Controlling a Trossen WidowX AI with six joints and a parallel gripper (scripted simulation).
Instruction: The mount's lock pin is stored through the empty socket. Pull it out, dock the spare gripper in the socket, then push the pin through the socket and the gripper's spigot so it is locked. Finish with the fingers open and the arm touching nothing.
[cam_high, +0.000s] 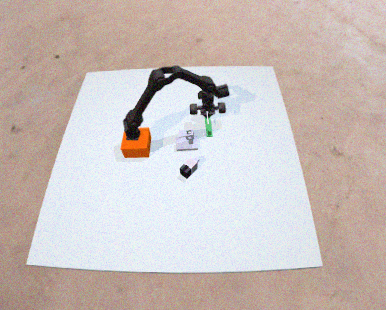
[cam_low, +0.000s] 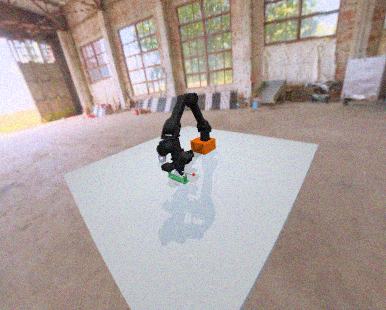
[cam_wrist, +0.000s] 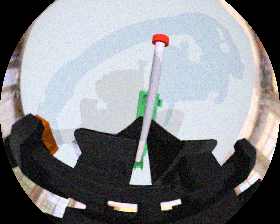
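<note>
Now: the green bar 30 mm to the right of my gripper tip, 10 mm below it and 10 mm ahead of it. From my gripper tip the other things lie so: spare gripper 310 mm to the right, 60 mm behind, 10 mm below; mount 160 mm to the right, 90 mm behind, 20 mm above.
</note>
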